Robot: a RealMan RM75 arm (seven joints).
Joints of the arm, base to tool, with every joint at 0 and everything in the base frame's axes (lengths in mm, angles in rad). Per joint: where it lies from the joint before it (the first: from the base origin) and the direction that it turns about. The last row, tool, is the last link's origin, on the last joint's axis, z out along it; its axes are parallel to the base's.
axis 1: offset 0 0 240.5 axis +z
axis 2: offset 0 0 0 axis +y
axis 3: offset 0 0 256 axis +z
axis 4: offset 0 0 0 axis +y
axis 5: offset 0 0 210 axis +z
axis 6: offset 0 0 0 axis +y
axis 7: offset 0 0 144 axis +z
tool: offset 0 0 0
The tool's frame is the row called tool.
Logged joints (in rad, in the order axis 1, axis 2, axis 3, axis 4, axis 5, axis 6, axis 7), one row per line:
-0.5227, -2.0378, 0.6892, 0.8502, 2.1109, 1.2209, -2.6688
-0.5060, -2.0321, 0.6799, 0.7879, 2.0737, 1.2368, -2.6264
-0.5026, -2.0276, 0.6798, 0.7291, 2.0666, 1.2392, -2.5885
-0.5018, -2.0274, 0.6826, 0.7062, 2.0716, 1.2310, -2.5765
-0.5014, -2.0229, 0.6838, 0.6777, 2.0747, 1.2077, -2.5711
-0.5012, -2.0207, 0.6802, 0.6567, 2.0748, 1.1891, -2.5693
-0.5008, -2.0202, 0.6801, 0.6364, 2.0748, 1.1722, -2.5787
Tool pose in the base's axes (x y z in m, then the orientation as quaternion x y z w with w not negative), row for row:
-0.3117, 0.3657, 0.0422, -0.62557, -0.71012, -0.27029, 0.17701
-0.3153, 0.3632, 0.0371, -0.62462, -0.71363, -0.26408, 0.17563
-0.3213, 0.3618, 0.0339, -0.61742, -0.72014, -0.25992, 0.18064
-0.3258, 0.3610, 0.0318, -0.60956, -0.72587, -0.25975, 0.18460
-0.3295, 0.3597, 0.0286, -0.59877, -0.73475, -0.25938, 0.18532
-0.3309, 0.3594, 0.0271, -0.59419, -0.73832, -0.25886, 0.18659
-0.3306, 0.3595, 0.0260, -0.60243, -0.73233, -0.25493, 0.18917
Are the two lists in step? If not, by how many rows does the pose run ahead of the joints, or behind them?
The pose runs 2 rows ahead of the joints: the pose in row i belongs to the joints in row i + 2.
